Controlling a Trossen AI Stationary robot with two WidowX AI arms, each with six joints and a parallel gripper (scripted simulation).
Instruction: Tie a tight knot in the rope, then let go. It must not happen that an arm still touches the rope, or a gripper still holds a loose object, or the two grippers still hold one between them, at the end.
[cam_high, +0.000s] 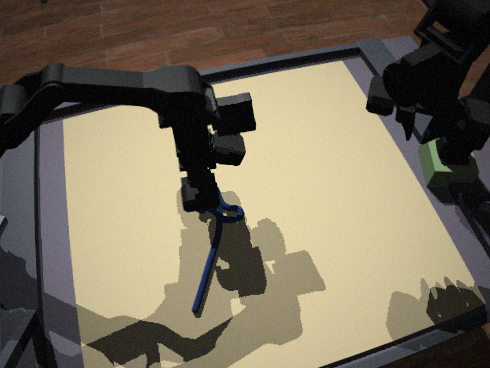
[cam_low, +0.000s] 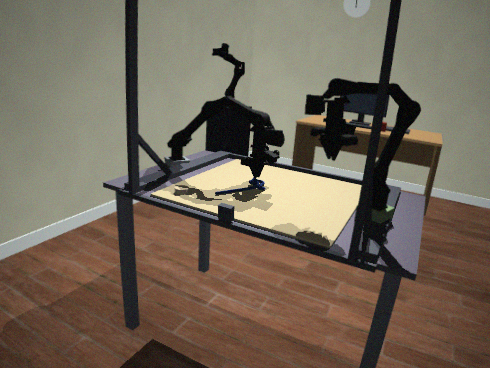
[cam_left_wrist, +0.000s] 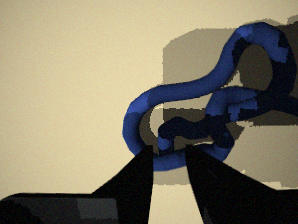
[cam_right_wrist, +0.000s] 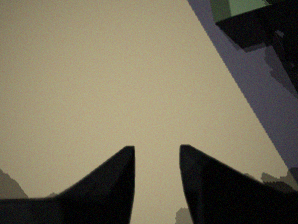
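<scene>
Now: the tan mat 9 cm to the right of my left hand, 6 cm below it and 3 cm behind it.
</scene>
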